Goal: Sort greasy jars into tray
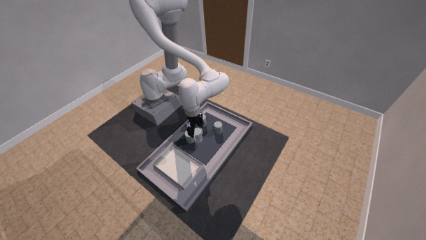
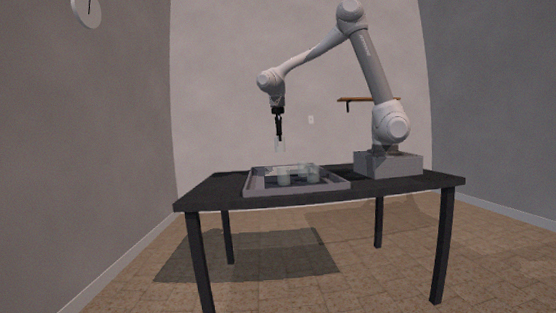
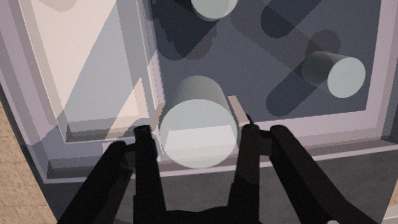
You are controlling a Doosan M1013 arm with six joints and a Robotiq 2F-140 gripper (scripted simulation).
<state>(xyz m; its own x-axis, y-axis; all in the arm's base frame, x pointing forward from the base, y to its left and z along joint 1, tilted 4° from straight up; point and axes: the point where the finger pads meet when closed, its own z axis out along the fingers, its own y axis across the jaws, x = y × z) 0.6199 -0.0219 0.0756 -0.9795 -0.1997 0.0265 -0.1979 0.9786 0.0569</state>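
Right now the tray is 10 mm behind my hand, 190 mm to the right of it and 200 mm below it. From my hand the other things lie so: dark drying mat 80 mm behind, 130 mm to the left, 210 mm below.
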